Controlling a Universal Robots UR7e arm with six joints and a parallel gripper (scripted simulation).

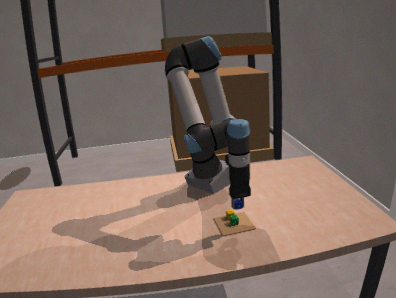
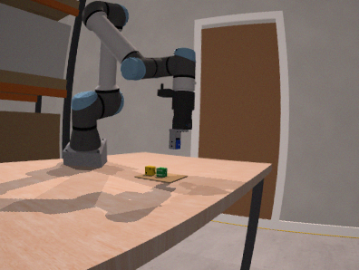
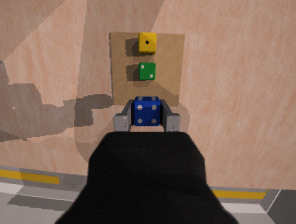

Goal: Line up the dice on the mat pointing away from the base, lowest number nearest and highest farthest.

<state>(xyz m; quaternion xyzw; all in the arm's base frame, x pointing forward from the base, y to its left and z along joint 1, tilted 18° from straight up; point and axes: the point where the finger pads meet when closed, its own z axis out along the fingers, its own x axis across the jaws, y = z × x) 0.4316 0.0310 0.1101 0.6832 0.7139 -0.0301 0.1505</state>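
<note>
My gripper is now 5 cm past the green die and 10 cm above it. Round my hand: tan mat (5 cm behind, 12 cm below); then blue die (right at my hand); then yellow die (9 cm behind, 10 cm below).
</note>
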